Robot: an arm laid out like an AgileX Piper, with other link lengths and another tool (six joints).
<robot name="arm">
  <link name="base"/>
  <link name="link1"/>
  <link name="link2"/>
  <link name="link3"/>
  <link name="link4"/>
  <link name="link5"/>
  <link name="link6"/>
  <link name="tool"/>
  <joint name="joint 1" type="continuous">
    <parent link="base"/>
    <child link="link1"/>
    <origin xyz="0 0 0.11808"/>
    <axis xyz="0 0 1"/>
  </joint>
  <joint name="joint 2" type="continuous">
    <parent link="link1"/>
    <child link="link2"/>
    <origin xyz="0 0 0" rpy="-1.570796 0 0"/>
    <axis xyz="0 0 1"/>
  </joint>
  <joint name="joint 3" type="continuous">
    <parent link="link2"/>
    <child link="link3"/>
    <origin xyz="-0.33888 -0.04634 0"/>
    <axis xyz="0 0 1"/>
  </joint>
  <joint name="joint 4" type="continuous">
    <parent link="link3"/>
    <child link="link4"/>
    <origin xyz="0.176 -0.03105 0" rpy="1.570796 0 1.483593"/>
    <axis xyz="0 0 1"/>
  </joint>
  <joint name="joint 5" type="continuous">
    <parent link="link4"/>
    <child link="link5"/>
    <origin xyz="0 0 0" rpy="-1.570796 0 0"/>
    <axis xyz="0 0 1"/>
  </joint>
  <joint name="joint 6" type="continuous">
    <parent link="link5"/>
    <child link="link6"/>
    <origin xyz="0 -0.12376 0" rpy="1.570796 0 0"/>
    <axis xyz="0 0 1"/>
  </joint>
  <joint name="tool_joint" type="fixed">
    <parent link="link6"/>
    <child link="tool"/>
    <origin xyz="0.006 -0.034 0.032" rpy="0.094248 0 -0.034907"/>
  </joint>
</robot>
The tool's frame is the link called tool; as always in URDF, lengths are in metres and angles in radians. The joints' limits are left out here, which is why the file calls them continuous.
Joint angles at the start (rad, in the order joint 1, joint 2, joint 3, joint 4, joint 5, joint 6):
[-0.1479, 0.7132, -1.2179, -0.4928, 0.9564, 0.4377]
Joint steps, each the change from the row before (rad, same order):
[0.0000, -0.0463, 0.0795, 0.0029, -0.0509, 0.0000]
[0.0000, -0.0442, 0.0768, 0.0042, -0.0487, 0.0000]
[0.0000, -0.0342, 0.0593, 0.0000, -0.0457, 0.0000]
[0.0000, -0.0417, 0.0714, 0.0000, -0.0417, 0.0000]
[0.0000, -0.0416, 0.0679, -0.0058, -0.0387, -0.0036]
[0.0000, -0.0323, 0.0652, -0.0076, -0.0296, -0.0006]
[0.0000, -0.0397, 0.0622, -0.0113, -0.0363, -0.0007]
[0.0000, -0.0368, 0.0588, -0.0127, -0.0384, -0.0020]
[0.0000, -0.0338, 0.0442, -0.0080, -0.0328, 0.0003]
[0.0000, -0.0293, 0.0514, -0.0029, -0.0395, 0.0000]
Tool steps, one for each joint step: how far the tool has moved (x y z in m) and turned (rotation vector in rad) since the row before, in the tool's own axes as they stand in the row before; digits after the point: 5 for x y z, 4 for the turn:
[0.01414, -0.00017, -0.00207, -0.0192, -0.0163, -0.0093]
[0.01435, 0.00049, -0.00172, -0.0197, -0.0140, -0.0078]
[0.01005, 0.00081, -0.00121, -0.0165, -0.0193, -0.0069]
[0.01442, 0.00043, -0.00173, -0.0150, -0.0113, -0.0088]
[0.01380, -0.00010, -0.00199, -0.0107, -0.0137, -0.0150]
[0.01427, 0.00049, -0.00018, -0.0065, 0.0005, -0.0167]
[0.01288, 0.00019, -0.00177, -0.0076, -0.0163, -0.0149]
[0.01161, 0.00081, -0.00137, -0.0084, -0.0191, -0.0170]
[0.00872, 0.00091, -0.00213, -0.0089, -0.0229, -0.0071]
[0.01003, 0.00276, -0.00050, -0.0151, -0.0166, -0.0070]

